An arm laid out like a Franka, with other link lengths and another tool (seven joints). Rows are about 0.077 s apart.
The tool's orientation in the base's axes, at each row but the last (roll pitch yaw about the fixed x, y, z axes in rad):
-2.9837 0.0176 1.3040
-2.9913 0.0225 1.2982
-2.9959 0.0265 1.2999
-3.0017 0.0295 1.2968
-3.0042 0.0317 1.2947
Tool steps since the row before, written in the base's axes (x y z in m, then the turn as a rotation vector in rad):
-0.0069 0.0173 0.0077 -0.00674 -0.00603 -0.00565
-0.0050 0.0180 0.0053 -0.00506 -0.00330 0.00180
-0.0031 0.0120 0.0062 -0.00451 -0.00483 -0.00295
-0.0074 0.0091 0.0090 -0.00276 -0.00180 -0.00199
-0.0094 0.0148 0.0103 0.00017 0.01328 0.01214
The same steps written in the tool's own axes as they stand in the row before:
0.0147 -0.0123 -0.0061 -0.00749 -0.00394 0.00648
0.0159 -0.0104 -0.0041 -0.00458 -0.00419 -0.00108
0.0106 -0.0071 -0.0055 -0.00578 -0.00257 0.00351
0.0065 -0.0108 -0.0078 -0.00242 -0.00186 0.00234
0.0113 -0.0144 -0.0088 0.01243 -0.00514 -0.01195

